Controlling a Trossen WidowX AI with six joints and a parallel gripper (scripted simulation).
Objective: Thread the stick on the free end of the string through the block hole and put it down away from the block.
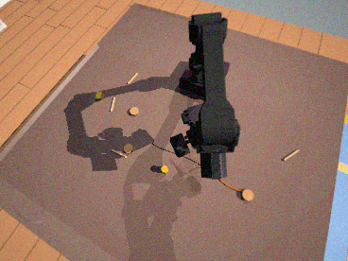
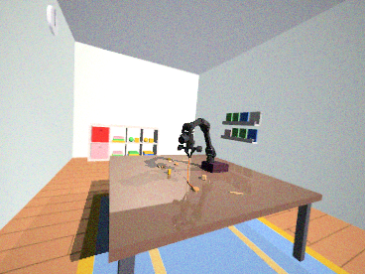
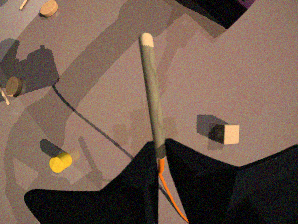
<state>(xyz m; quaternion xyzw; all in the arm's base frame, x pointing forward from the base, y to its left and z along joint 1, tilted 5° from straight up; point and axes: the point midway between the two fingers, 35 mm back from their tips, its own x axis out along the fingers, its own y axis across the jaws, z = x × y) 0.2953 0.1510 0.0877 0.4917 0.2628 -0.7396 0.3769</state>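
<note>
My gripper tip is now 10 mm past the thin wooden stick, 10 mm to the left of it and 10 mm below it. Round my gripper tip: small wooden block (90 mm behind, 90 mm to the left, 120 mm below); then yellow cylinder (140 mm ahead, 60 mm to the right, 120 mm below); then yellow cube (530 mm to the right, 130 mm below).
</note>
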